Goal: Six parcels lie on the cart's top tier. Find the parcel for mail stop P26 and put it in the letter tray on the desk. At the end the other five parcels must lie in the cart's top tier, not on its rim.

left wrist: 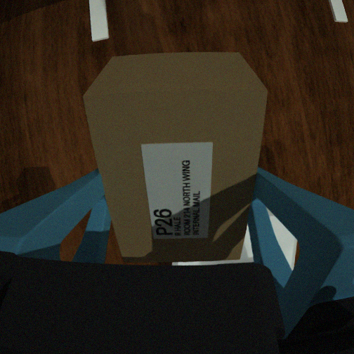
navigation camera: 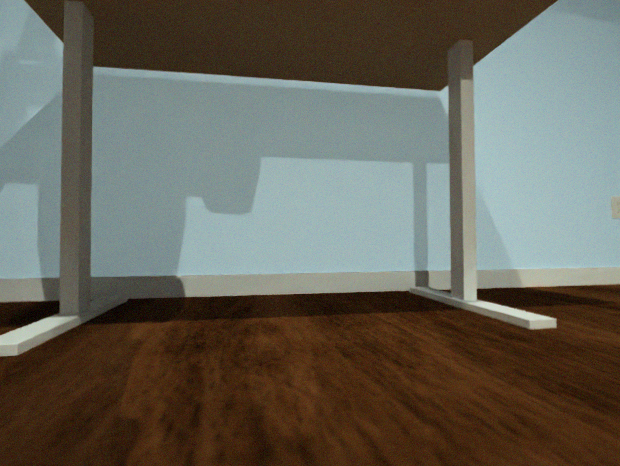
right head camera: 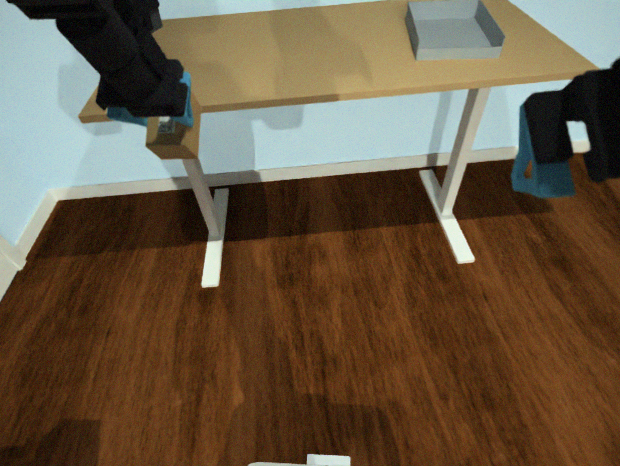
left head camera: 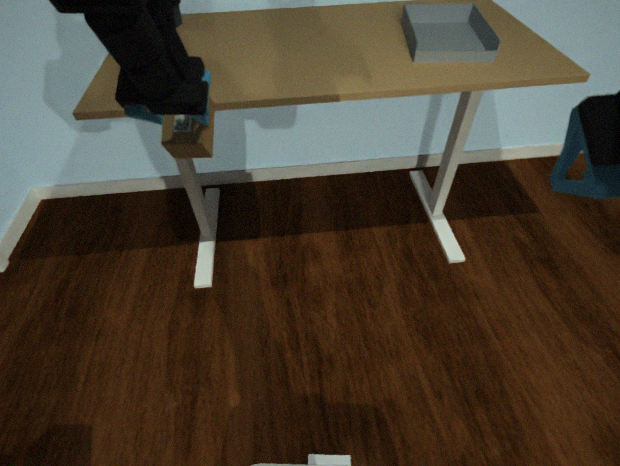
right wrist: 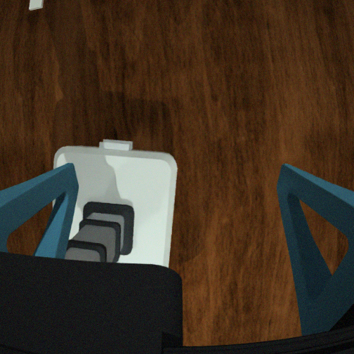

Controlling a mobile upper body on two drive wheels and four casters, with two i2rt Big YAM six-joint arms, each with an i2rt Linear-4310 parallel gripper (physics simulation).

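Places are measured from the left arm's base along level axes (x ahead, y left, z up), in millimetres.
Where they show: left gripper, between the fingertips: [right head camera: 172,123] [left head camera: 187,121]; right gripper, between the fingertips: [right head camera: 574,177] [left head camera: 610,179].
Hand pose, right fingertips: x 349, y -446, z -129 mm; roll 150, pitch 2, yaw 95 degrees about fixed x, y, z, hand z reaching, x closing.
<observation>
After its pixels a point has its place.
The brown box parcel [left head camera: 192,145] {x 546, y -14, z -231 mm} [right head camera: 176,145] {x 544, y -16, z -228 mm} [left wrist: 175,115] has a white label reading P26, R HALE, ROOM 214 NORTH WING in the left wrist view. My left gripper [left wrist: 178,175] is shut on it, a finger at each side; in the head views they are at the desk's front edge, toward the left. The grey letter tray [left head camera: 453,56] {x 1330, y -616, z -441 mm} [right head camera: 457,53] {x 1330, y -618, z -441 mm} sits on the desk [left head camera: 300,55] {x 1397, y -121, z -460 mm} [right head camera: 310,55] {x 1396, y -150, z -460 mm}, toward the right, with no parcel visible in it. My right gripper [right wrist: 177,174] is open and empty, over the floor. The cart and the other five parcels do not show.
The desk has two light legs [left head camera: 455,150] {x 1551, y -809, z -960 mm} [navigation camera: 76,165] {x 1389, y 395, z -963 mm} with feet reaching forward on the wood floor [left head camera: 320,325] {x 892, y -193, z -1410 mm}. A blue wall [navigation camera: 310,215] {x 1945, y -295, z -1067 mm} stands behind the desk. My white base [right wrist: 147,200] shows below the right gripper. The desk's underside [navigation camera: 275,40] is overhead in the navigation view.
</observation>
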